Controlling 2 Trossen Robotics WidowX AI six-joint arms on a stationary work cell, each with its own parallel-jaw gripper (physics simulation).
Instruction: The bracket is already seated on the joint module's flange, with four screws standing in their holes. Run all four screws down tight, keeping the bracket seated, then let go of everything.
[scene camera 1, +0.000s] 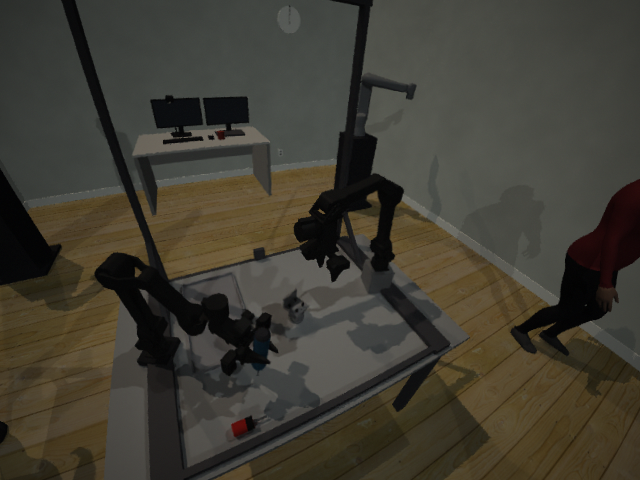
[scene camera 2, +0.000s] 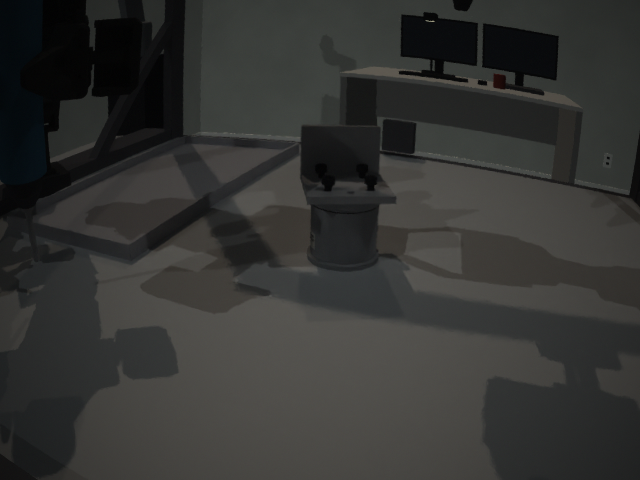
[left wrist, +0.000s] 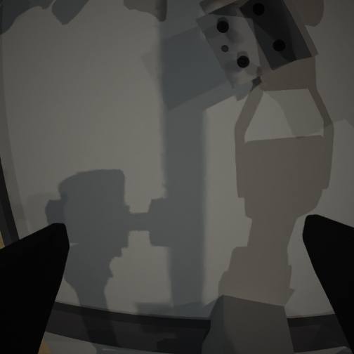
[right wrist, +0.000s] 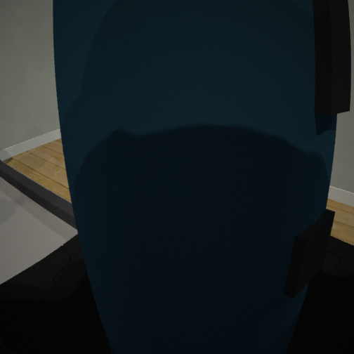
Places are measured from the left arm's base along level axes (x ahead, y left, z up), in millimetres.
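Pixels of known places: left gripper, fingertip midpoint: (scene camera 1: 326, 274); right gripper, fingertip midpoint: (scene camera 1: 274, 357); left arm's base, origin of the base link: (scene camera 1: 379, 266); right arm's base, origin of the base link: (scene camera 1: 158, 349).
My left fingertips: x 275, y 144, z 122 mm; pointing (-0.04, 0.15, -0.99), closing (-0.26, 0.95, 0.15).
Note:
Ahead of a thing's pixels: the offset from my left fingertips to its top centre.
The grey L-shaped bracket (scene camera 1: 290, 299) (scene camera 2: 340, 147) sits on top of the round joint module (scene camera 1: 296, 315) (scene camera 2: 344, 235), its tall plate upright. Four dark-headed screws stand in its base: two rear screws @[15 mm right, 124 mm ahead, 157 mm down] (scene camera 2: 321, 169) @[40 mm right, 98 mm ahead, 157 mm down] (scene camera 2: 361, 168) and two front screws @[10 mm left, 99 mm ahead, 157 mm down] (scene camera 2: 328, 181) @[14 mm right, 74 mm ahead, 157 mm down] (scene camera 2: 370, 180), heads raised above the plate. My right gripper (scene camera 1: 269, 355) is shut on the blue screwdriver @[220 mm left, 230 mm ahead, 40 mm up] (scene camera 1: 260, 345) (scene camera 2: 20, 103) (right wrist: 200, 175), its shaft pointing down, apart from the bracket. My left gripper (scene camera 1: 326, 268) (left wrist: 188, 233) is open and empty, high above the table beyond the bracket.
A red-handled tool @[344 mm left, 271 mm ahead, 200 mm down] (scene camera 1: 240, 427) lies near the table's front edge. A shallow tray @[53 mm right, 405 mm ahead, 219 mm down] (scene camera 2: 134, 248) lies left of the module in scene camera 2. A small dark block @[383 mm right, 236 mm ahead, 177 mm down] (scene camera 1: 259, 253) (scene camera 2: 398, 135) stands at the back edge. A person (scene camera 1: 610, 242) stands off the table at the right.

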